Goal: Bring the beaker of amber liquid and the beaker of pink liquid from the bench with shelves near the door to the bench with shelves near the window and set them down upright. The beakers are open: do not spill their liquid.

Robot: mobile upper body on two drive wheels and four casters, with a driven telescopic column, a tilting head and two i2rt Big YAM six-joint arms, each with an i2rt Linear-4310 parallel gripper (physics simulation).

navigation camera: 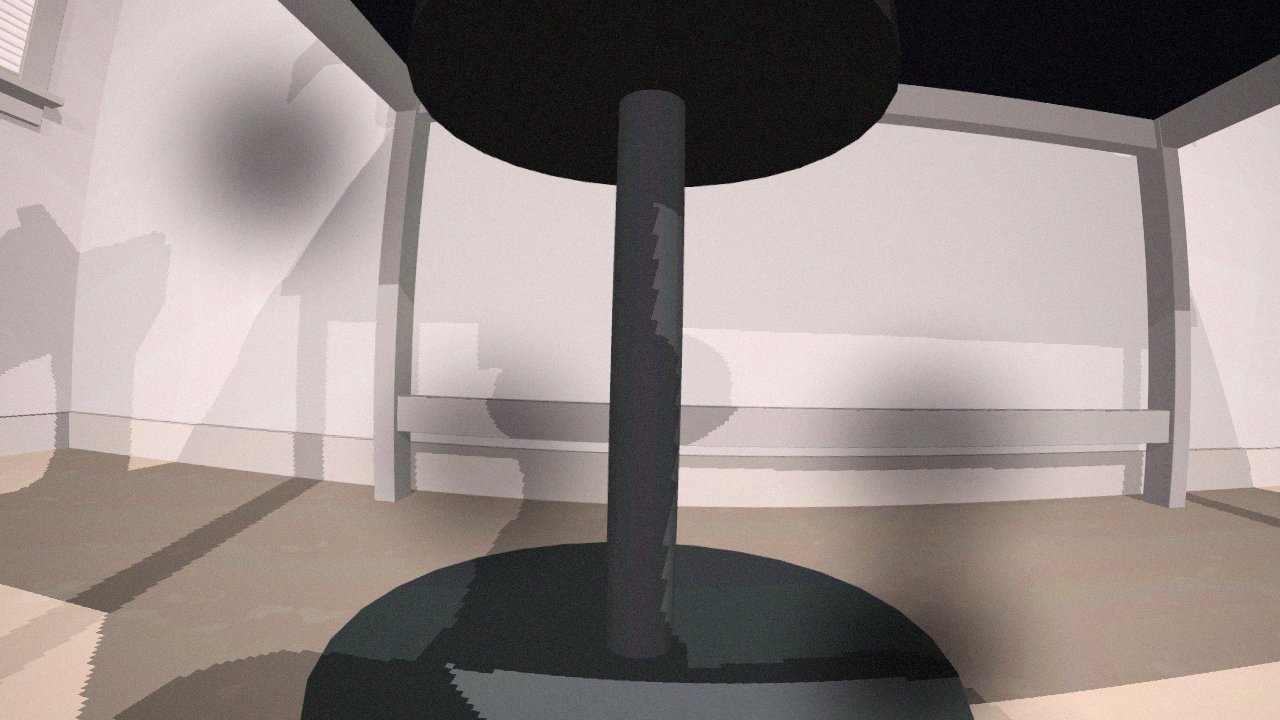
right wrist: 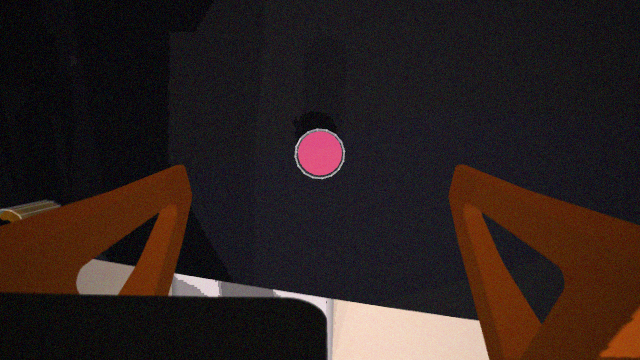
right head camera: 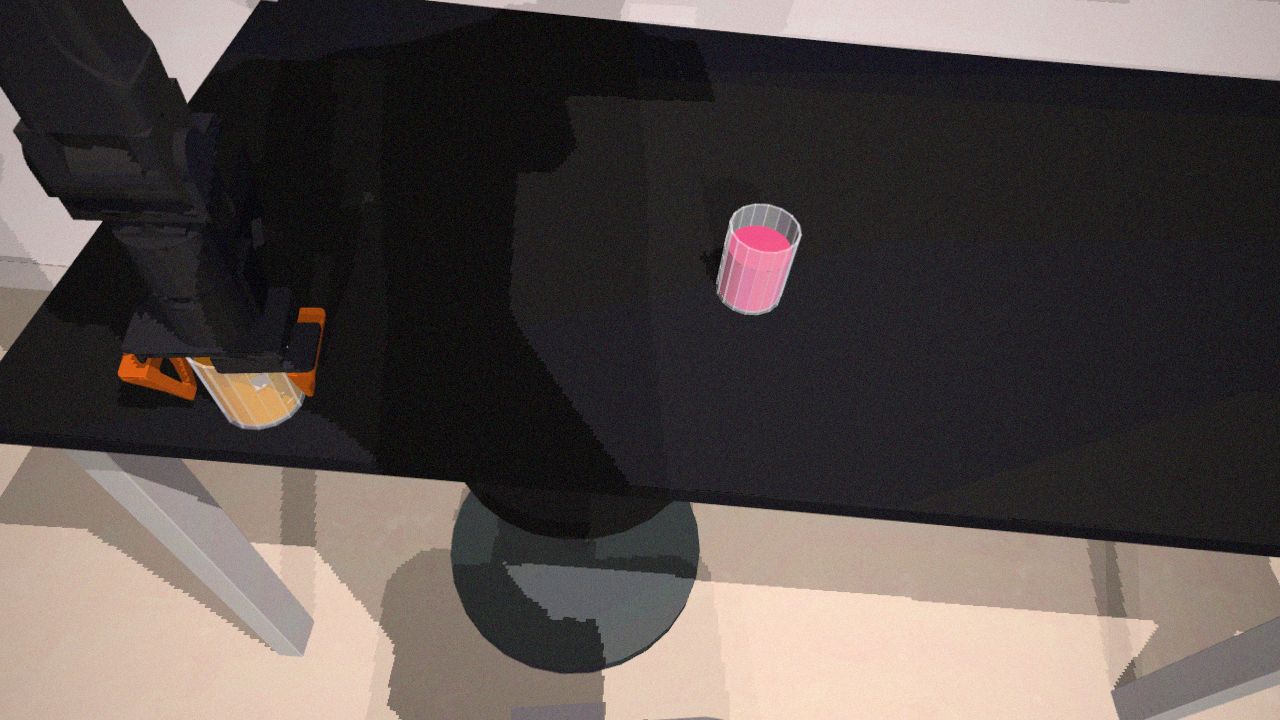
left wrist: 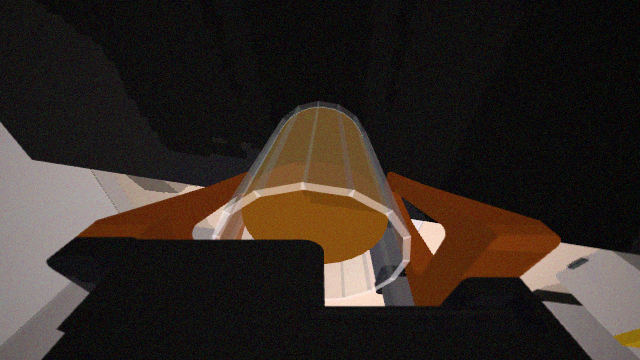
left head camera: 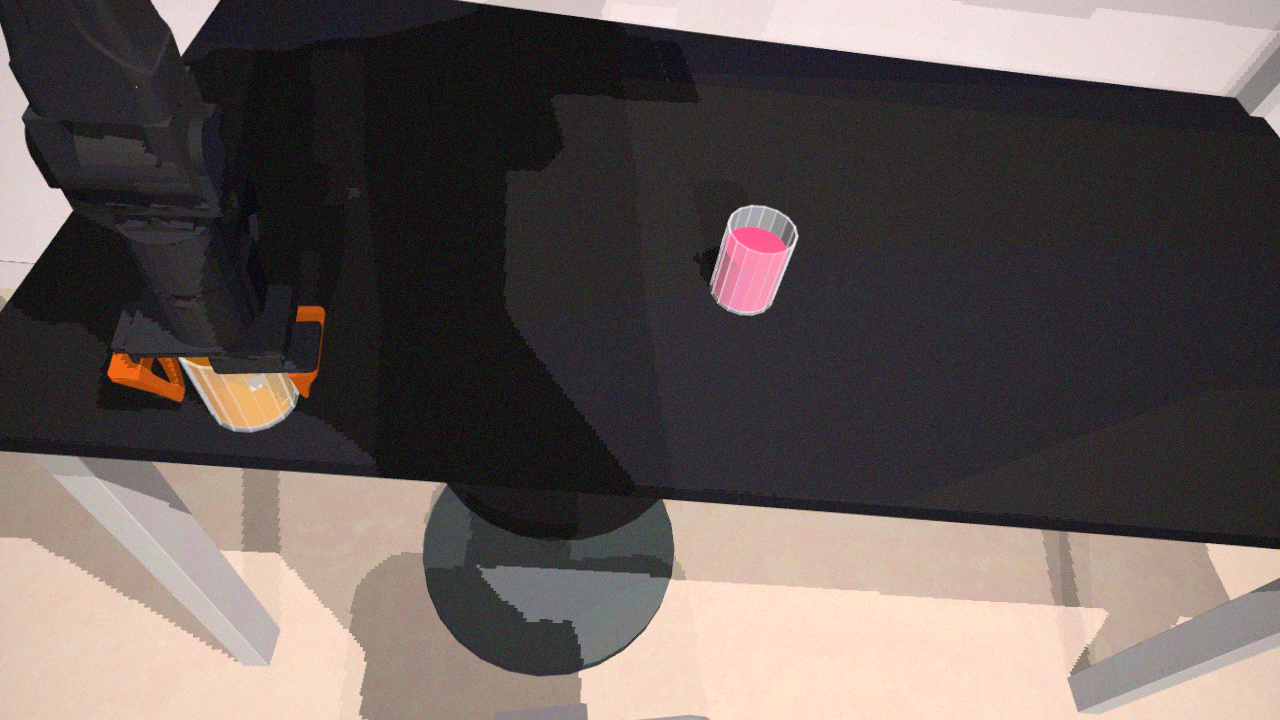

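The beaker of amber liquid (left head camera: 246, 410) (right head camera: 258, 408) (left wrist: 325, 145) (right wrist: 41, 207) stands on a black bench top (left head camera: 895, 358) (right head camera: 895, 358), near its front edge at the left of the head views. My left gripper (left head camera: 242, 395) (right head camera: 251, 394) (left wrist: 319, 179) is open, with one finger on each side of this beaker; its palm hides part of the rim. The beaker of pink liquid (left head camera: 751, 277) (right head camera: 755, 279) (right wrist: 320, 153) stands upright on the same bench, right of the amber one. My right gripper (right wrist: 320, 180) is open and empty above the bench, with the pink beaker centred beyond its fingertips.
A round stool stands partly under the bench's front edge; its dark base (left head camera: 546, 626) (right head camera: 572, 626) and post (navigation camera: 646, 358) show. Grey bench legs (left head camera: 179, 555) (right head camera: 210, 555) (navigation camera: 1163, 313) and a low crossbar (navigation camera: 895, 428) surround the space below. A pale wall (navigation camera: 895, 223) is behind.
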